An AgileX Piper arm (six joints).
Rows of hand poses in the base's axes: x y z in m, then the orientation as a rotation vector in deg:
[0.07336 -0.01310 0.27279 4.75 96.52 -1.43]
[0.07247 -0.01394 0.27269 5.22 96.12 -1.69]
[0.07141 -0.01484 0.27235 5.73 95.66 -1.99]
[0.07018 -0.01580 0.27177 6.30 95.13 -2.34]
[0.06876 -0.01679 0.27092 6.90 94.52 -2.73]
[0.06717 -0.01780 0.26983 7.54 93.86 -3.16]
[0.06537 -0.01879 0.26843 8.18 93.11 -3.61]
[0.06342 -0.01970 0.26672 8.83 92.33 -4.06]
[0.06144 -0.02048 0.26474 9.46 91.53 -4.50]
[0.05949 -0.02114 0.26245 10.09 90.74 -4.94]
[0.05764 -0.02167 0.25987 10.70 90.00 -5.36]
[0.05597 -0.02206 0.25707 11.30 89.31 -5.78]
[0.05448 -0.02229 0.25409 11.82 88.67 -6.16]
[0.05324 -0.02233 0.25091 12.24 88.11 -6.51]
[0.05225 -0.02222 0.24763 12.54 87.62 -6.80]
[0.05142 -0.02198 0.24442 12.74 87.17 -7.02]
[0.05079 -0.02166 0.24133 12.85 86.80 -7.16]
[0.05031 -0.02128 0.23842 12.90 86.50 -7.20]
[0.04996 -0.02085 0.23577 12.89 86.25 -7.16]
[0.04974 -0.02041 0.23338 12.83 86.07 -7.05]
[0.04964 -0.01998 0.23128 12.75 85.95 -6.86]
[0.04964 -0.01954 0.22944 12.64 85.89 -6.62]
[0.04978 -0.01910 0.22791 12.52 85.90 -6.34]
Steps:
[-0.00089 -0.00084 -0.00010 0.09 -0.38 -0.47]
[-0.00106 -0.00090 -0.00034 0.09 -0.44 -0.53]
[-0.00123 -0.00096 -0.00058 0.09 -0.51 -0.60]
[-0.00142 -0.00099 -0.00085 0.08 -0.58 -0.65]
[-0.00159 -0.00101 -0.00109 0.08 -0.63 -0.70]
[-0.00180 -0.00099 -0.00140 0.06 -0.71 -0.72]
[-0.00195 -0.00091 -0.00171 0.06 -0.74 -0.73]
[-0.00198 -0.00078 -0.00198 0.06 -0.76 -0.72]
[-0.00195 -0.00066 -0.00229 0.06 -0.74 -0.72]
[-0.00185 -0.00053 -0.00258 0.06 -0.69 -0.69]
[-0.00167 -0.00039 -0.00280 0.06 -0.64 -0.69]
[-0.00149 -0.00023 -0.00298 0.04 -0.59 -0.61]
[-0.00124 -0.00004 -0.00318 0.00 -0.52 -0.52]
[-0.00099 0.00011 -0.00328 -0.03 -0.45 -0.41]
[-0.00083 0.00024 -0.00321 -0.05 -0.42 -0.30]
[-0.00063 0.00032 -0.00309 -0.05 -0.35 -0.18]
[-0.00048 0.00038 -0.00291 -0.02 -0.29 -0.08]
[-0.00035 0.00043 -0.00265 -0.01 -0.25 0.02]
[-0.00022 0.00044 -0.00239 0.01 -0.19 0.10]
[-0.00010 0.00043 -0.00210 0.05 -0.14 0.17]
[0.00000 0.00044 -0.00184 0.07 -0.09 0.22]
[0.00014 0.00044 -0.00153 0.09 -0.02 0.26]

